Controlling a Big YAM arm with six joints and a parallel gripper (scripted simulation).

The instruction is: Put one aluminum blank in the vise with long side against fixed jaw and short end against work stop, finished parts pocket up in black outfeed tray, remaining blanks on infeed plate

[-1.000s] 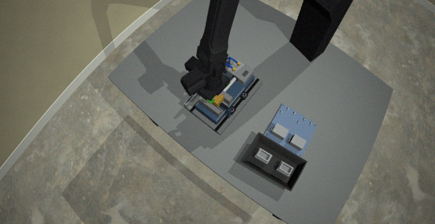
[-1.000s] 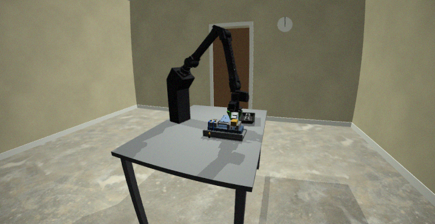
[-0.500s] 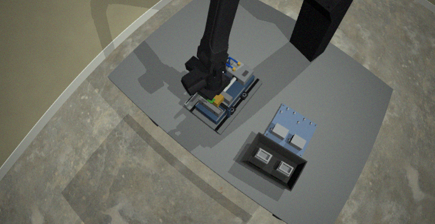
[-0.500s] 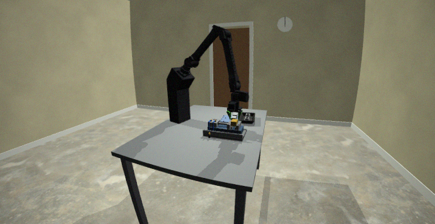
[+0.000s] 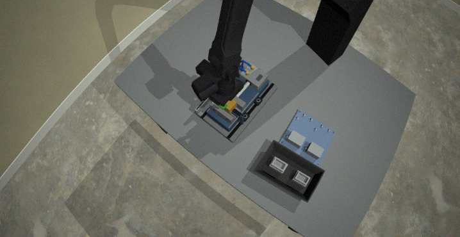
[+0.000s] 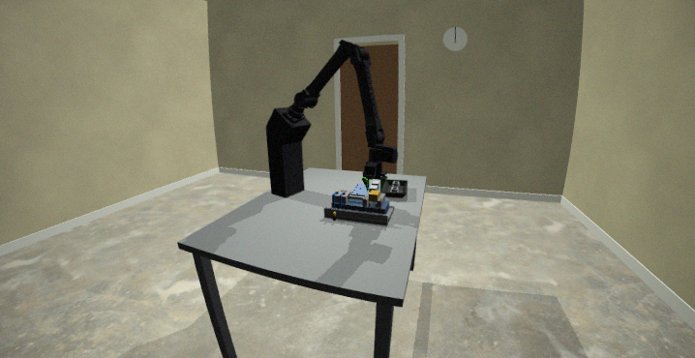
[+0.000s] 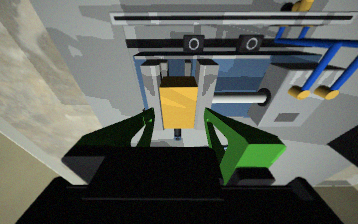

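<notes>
Right now my hand is 3 cm above the yellow brass blank. The rest, counted from my hand: moving jaw: 3 cm behind, 5 cm below; fixed jaw: 3 cm ahead, 5 cm below; white rod: 9 cm behind, 1 cm to the left, 5 cm below.
</notes>
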